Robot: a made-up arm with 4 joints.
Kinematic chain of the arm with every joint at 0, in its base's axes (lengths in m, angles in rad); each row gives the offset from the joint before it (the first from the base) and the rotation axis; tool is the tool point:
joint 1: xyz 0 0 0.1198 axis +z
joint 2: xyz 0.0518 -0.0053 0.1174 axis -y
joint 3: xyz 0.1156 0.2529 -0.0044 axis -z
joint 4: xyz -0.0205 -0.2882 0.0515 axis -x
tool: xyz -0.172 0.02 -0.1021
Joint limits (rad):
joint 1: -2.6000..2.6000
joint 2: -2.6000..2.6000
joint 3: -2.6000..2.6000
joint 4: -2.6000..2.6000
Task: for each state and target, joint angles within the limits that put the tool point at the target. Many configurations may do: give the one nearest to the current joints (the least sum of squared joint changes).
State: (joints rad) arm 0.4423 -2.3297 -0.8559 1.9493
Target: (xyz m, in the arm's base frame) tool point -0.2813 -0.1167 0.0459
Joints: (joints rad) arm 0.1994 -2.6000 -1.2262 1.1025
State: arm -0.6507 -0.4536 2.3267 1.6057
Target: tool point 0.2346 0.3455 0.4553
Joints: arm -0.9722 -0.6997 1.4427 1.6459
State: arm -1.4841 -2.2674 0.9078 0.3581
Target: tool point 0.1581 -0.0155 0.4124
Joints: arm -0.9788 -2.1238 0.5102 -0.1719
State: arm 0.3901 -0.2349 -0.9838 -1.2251
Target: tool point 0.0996 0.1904 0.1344
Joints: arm 1.1403 -0.6477 -1.0817 -1.0762
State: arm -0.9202 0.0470 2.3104 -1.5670
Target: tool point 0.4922 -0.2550 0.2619
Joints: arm -1.6498 -0.1655 2.4913 -1.4178
